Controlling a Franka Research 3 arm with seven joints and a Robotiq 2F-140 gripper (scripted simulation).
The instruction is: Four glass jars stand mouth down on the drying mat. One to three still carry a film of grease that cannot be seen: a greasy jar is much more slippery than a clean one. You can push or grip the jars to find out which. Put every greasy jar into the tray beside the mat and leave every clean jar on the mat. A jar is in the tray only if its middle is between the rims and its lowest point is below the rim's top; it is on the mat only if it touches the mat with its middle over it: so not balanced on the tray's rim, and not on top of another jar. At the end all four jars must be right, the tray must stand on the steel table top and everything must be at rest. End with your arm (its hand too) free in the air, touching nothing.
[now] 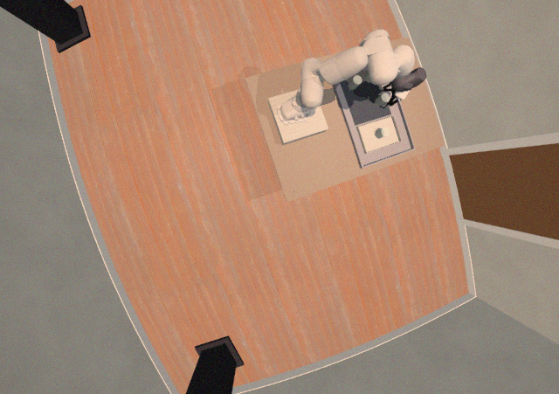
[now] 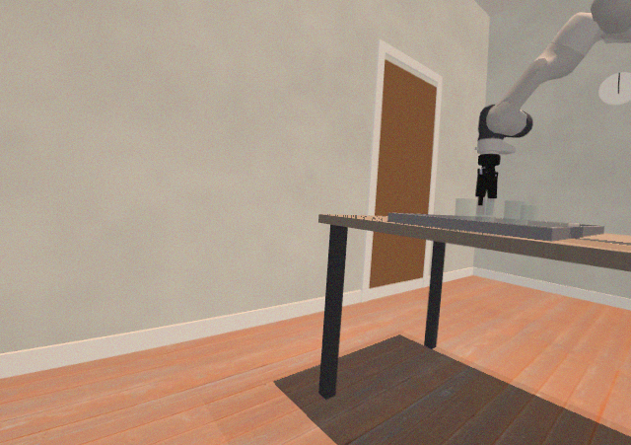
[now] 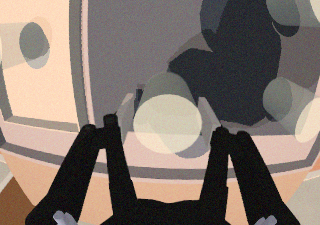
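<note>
My hand is 80 mm past the grey drying mat, 100 mm to the right of it and 70 mm above it. Also, from my hand: tray 100 mm behind, 220 mm to the right, 60 mm below.
</note>
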